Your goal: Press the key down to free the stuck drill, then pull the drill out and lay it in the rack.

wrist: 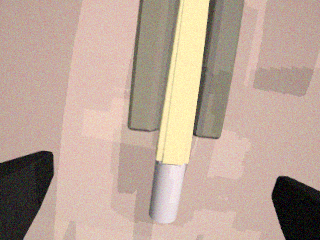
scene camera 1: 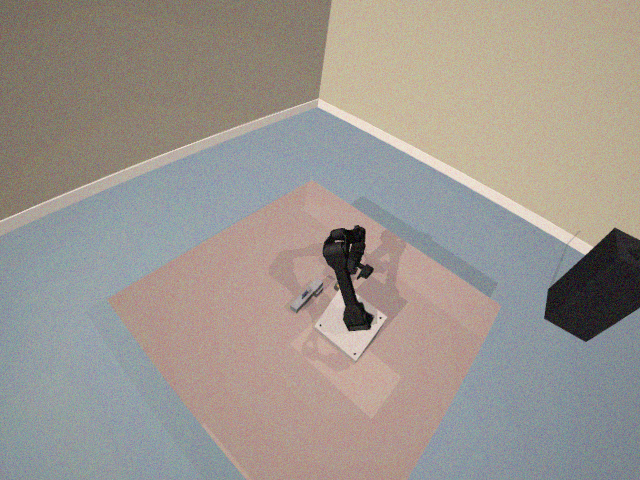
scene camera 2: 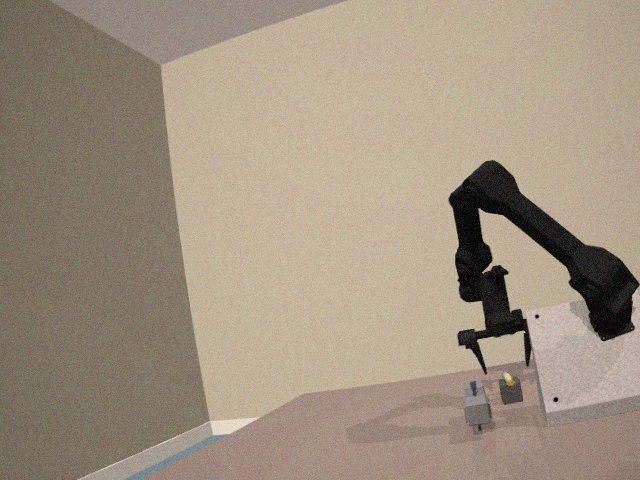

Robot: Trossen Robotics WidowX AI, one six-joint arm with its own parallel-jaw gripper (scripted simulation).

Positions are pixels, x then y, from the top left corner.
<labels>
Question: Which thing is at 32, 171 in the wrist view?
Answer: My gripper.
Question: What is my gripper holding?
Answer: Nothing.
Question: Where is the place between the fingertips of my gripper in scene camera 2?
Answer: At 506, 370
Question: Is my gripper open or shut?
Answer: Open.
</labels>
